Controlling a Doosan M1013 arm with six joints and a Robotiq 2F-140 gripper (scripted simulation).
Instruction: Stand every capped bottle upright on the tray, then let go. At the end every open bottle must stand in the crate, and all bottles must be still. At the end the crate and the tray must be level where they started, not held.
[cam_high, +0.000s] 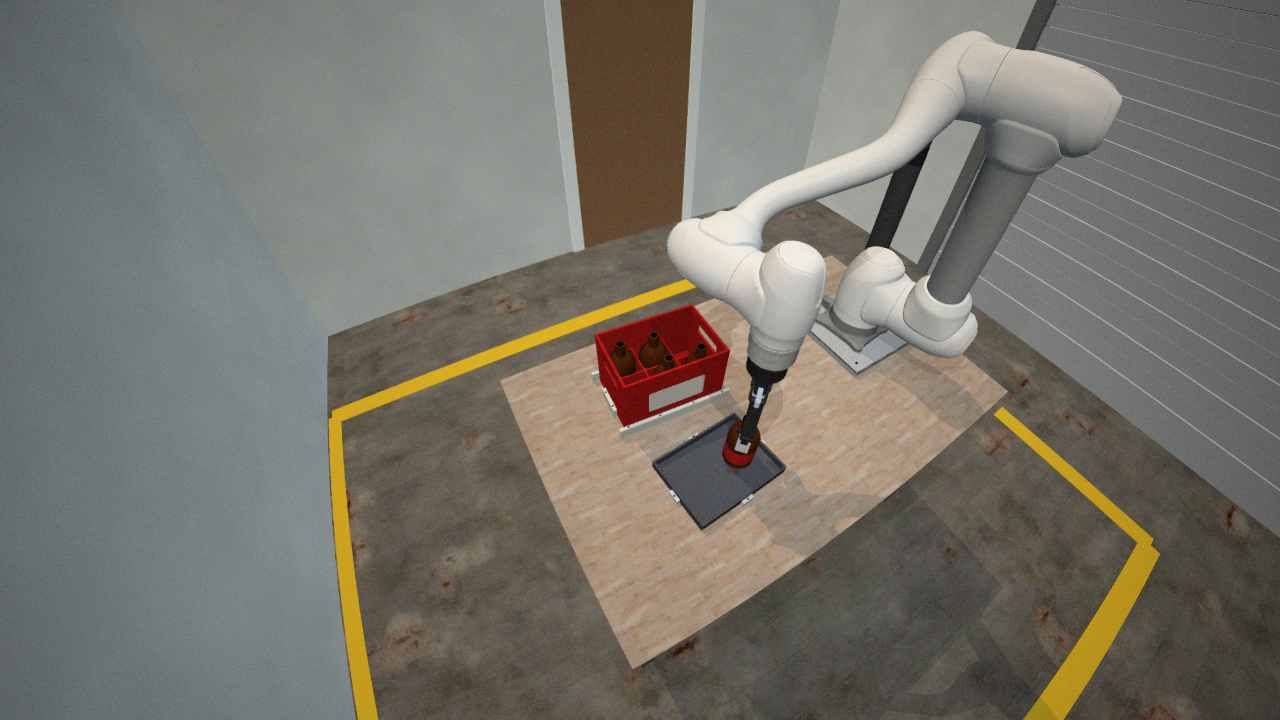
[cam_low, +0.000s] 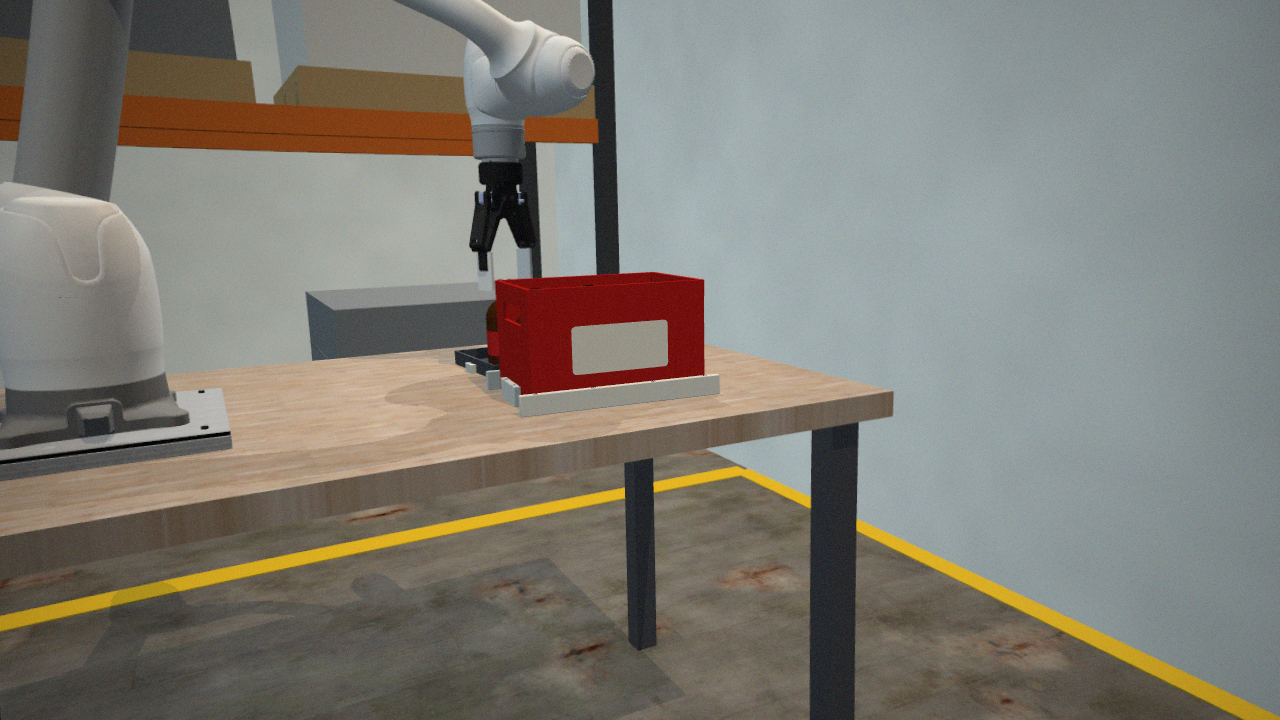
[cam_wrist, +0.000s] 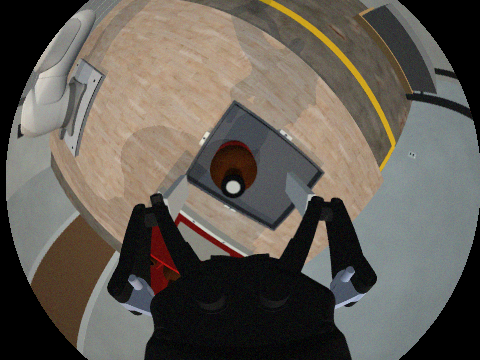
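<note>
My hand is 80 mm above the brown capped bottle. Round my hand: dark grey tray: 150 mm below, 50 mm ahead; crate: 280 mm to the right, 80 mm below, 20 mm ahead.
</note>
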